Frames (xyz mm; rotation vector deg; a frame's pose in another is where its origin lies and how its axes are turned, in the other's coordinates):
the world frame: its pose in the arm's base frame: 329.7 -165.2 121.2 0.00 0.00 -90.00
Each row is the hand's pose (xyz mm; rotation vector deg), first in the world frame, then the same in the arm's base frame.
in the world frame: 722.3 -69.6 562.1 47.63 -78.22 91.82
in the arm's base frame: 260.1 -887.5 683.3 -18.88 -77.66 19.07
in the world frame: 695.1 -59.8 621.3 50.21 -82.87 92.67
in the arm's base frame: 269.9 -860.3 742.5 -20.04 -81.66 22.01
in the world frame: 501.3 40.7 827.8 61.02 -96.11 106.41
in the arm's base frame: 370.4 -666.5 949.0 -20.51 -91.85 42.70
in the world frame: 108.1 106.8 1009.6 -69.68 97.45 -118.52
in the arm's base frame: 436.5 -273.3 1130.8 -16.62 -100.02 81.07
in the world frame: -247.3 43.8 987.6 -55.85 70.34 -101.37
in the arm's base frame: 373.5 82.1 1108.8 -11.08 -96.52 119.99
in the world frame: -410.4 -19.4 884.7 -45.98 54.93 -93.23
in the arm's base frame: 310.3 245.2 1005.9 -7.74 -87.25 142.20
